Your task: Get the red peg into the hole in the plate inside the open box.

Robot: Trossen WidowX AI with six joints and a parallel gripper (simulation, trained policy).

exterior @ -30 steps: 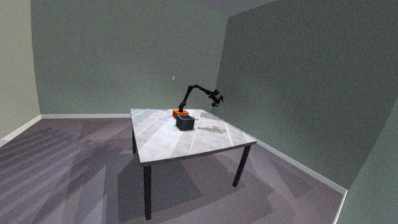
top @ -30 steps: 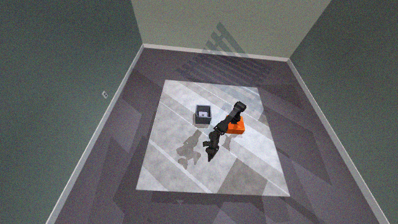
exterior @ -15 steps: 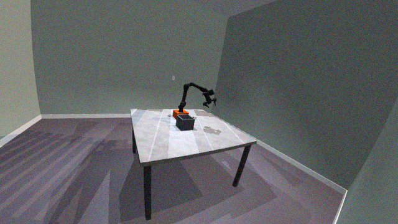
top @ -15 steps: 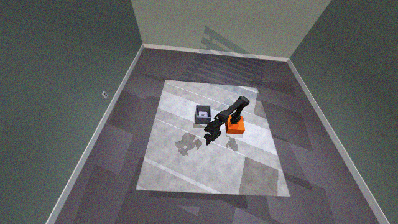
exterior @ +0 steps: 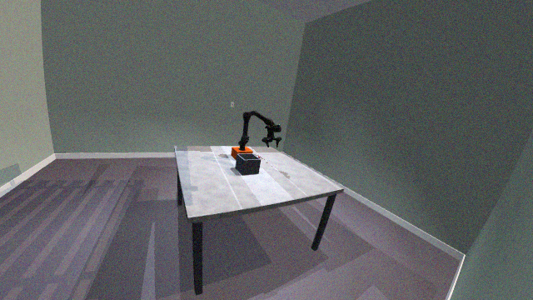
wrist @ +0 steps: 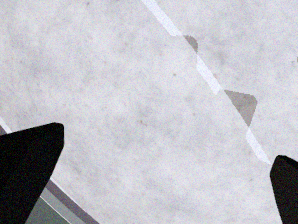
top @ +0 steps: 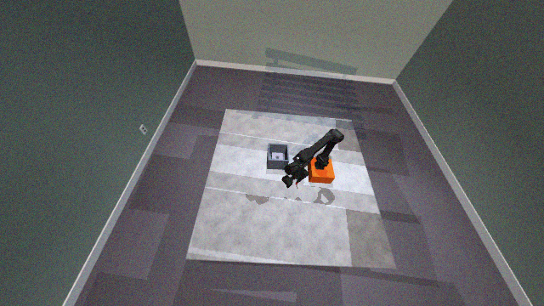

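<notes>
My gripper tip is 150 mm above the red peg, 100 mm to the left of it and 80 mm past it. From my gripper tip the other things lie so: pale plate 300 mm to the right, 150 mm below, 70 mm ahead.
</notes>
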